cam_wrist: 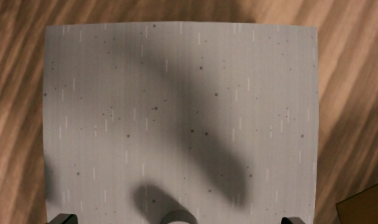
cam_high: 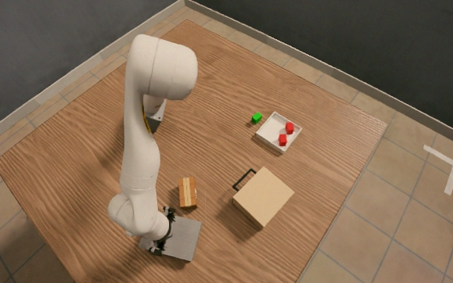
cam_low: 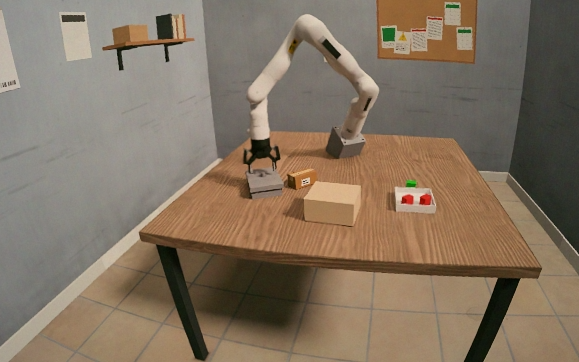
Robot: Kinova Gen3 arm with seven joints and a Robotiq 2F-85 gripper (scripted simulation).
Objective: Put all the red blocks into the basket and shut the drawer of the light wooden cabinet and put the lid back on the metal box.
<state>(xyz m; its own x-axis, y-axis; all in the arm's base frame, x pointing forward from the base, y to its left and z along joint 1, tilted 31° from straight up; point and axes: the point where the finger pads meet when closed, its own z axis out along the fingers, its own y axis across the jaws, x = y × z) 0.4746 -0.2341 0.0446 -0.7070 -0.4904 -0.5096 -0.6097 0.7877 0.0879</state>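
The grey lid is 3 cm below my hand. Round my hand: grey metal box 5 cm below; blue block 7 cm behind, 11 cm to the left, 6 cm below; brown cardboard box 9 cm behind, 13 cm to the left, 4 cm below.
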